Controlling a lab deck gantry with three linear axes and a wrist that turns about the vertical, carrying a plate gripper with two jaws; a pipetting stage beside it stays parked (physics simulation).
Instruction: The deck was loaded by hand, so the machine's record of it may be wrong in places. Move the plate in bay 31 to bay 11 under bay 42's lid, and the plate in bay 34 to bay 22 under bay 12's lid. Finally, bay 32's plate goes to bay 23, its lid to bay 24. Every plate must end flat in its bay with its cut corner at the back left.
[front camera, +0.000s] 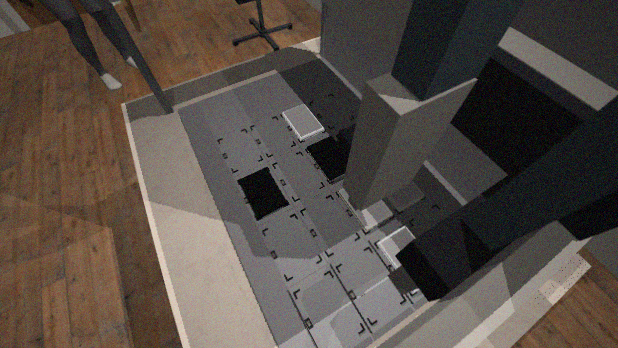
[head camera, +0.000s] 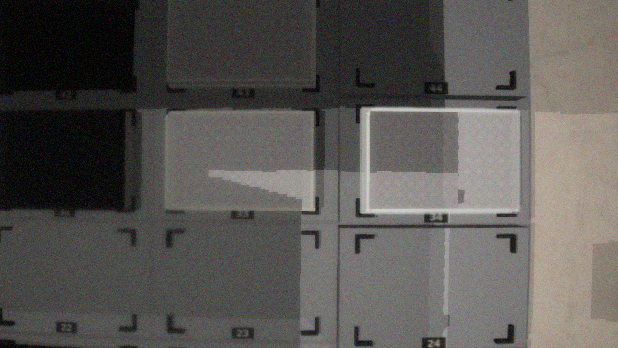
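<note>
Through the front camera I see my gripper (front camera: 419, 267), along with a bay 11 (front camera: 243, 154) and a black lid (front camera: 261, 190). The head camera gives me a black lid (head camera: 52, 52) and also a black lid (head camera: 64, 159).
</note>
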